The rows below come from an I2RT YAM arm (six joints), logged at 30 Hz.
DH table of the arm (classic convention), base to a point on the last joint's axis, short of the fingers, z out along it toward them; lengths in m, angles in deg. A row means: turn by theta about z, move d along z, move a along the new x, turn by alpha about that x. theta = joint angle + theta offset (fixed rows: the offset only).
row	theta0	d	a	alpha
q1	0	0.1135	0.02	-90
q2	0	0	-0.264	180
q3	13.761	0	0.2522	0
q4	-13.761	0	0.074	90
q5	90	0	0	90
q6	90	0.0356	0	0
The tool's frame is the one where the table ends.
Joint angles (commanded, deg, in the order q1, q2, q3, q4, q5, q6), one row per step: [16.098, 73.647, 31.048, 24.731, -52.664, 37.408]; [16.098, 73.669, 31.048, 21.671, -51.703, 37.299]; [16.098, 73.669, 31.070, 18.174, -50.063, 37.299]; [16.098, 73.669, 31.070, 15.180, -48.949, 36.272]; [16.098, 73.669, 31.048, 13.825, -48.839, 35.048]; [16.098, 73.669, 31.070, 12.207, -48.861, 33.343]
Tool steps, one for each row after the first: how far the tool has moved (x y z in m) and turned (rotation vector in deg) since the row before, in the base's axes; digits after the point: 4 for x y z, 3 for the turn. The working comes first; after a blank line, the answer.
Tool pose at each row, in the base's axes (x y z in m, rotation vector in deg; the steps are taken from these numbers as rounded here): [0.2396, 0.0986, 0.2158, -18.569, 115.069, 84.409]; [0.2386, 0.0979, 0.2108, -16.247, 118.092, 83.906]; [0.2373, 0.0969, 0.2052, -13.082, 121.588, 82.748]; [0.2358, 0.0960, 0.2004, -11.689, 124.182, 81.346]; [0.2347, 0.0956, 0.1982, -12.166, 125.060, 80.681]; [0.2335, 0.0953, 0.1959, -13.154, 125.946, 79.924]

[-0.0010, -0.0007, -0.0050, -1.198, 2.773, -0.884]; [-0.0013, -0.0010, -0.0056, -1.572, 3.163, -1.513]; [-0.0015, -0.0009, -0.0048, -1.658, 1.825, -0.711]; [-0.0011, -0.0004, -0.0022, -0.858, 0.226, 0.282]; [-0.0012, -0.0003, -0.0023, -1.013, 0.032, 0.573]
